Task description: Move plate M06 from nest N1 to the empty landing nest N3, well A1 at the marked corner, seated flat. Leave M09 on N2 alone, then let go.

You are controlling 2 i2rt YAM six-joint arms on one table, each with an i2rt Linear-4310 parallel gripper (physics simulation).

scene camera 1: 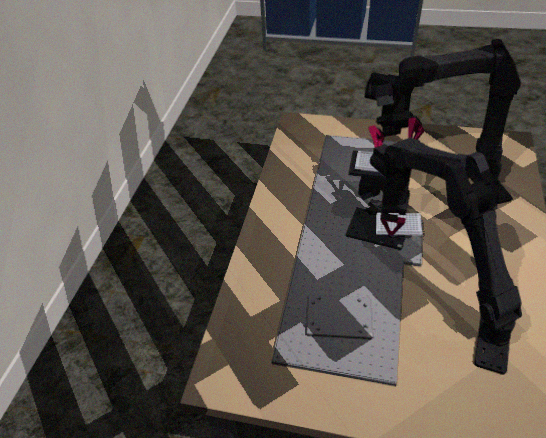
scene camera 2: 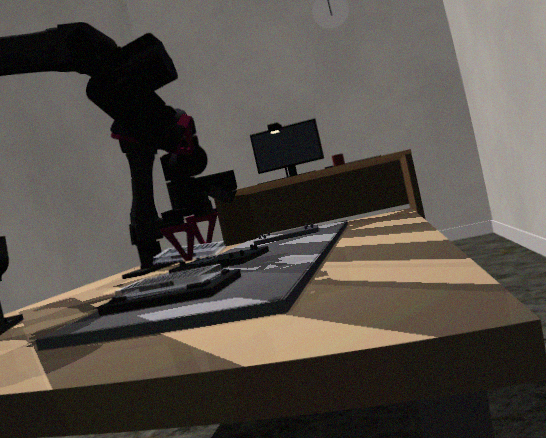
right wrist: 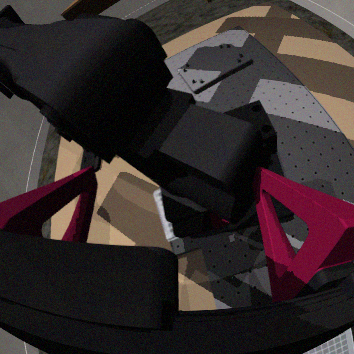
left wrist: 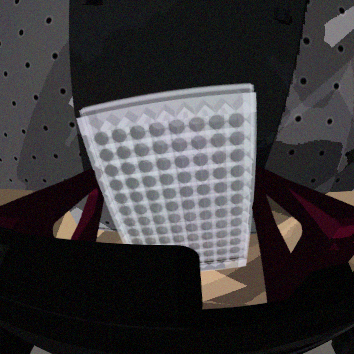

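Plate M06 [scene camera 1: 409,224] [left wrist: 175,175], a white well plate, is between the fingers of my left gripper [scene camera 1: 392,226] [scene camera 2: 189,239] [left wrist: 176,173], which is shut on its long sides. The plate hangs low over the right part of a black nest [scene camera 1: 362,226] [left wrist: 175,42] and overhangs that nest's right edge. Plate M09 [scene camera 1: 363,161] [scene camera 2: 171,280] lies on another black nest farther back. My right gripper [scene camera 1: 396,130] [right wrist: 174,175] is open and empty, hovering above M09. A flat grey nest [scene camera 1: 332,317] [right wrist: 218,67] lies bare at the board's near end.
The nests sit on a grey perforated board [scene camera 1: 349,269] on a tan table [scene camera 1: 263,226]. The left arm crosses under the right wrist camera. A blue cabinet [scene camera 1: 341,17] stands on the floor behind. A desk with a monitor [scene camera 2: 286,145] is beyond the table.
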